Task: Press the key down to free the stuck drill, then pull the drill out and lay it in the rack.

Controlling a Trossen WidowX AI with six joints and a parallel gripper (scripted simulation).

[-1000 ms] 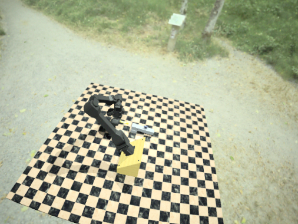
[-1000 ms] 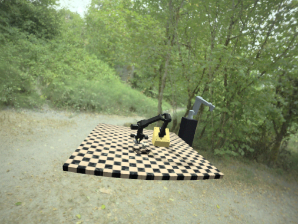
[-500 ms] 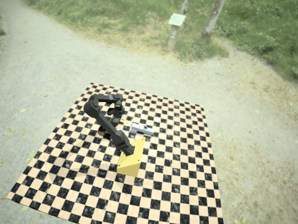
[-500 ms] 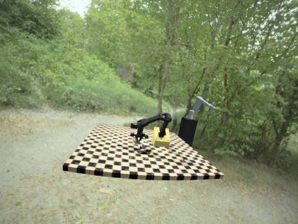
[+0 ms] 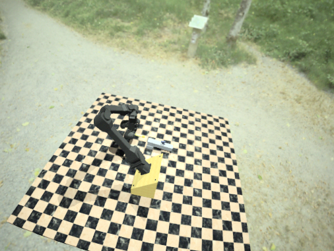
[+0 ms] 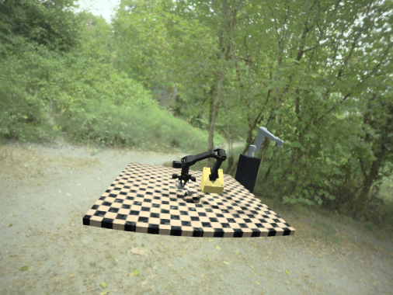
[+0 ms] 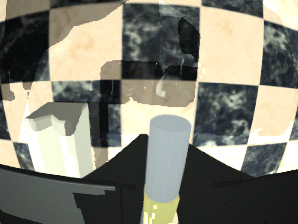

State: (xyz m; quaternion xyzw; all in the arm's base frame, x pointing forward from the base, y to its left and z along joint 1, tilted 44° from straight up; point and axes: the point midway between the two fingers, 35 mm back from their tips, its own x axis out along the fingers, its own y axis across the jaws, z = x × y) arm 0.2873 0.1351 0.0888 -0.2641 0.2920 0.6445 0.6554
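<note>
Now: the grey rack 70 mm behind my gripper tip, 40 mm below it and 30 mm to the right of it. Round my gripper tip: blue key 220 mm to the right, 10 mm below, 10 mm behind; yellow drill 40 mm to the right, 30 mm above; grey block 200 mm to the right, 30 mm below.
</note>
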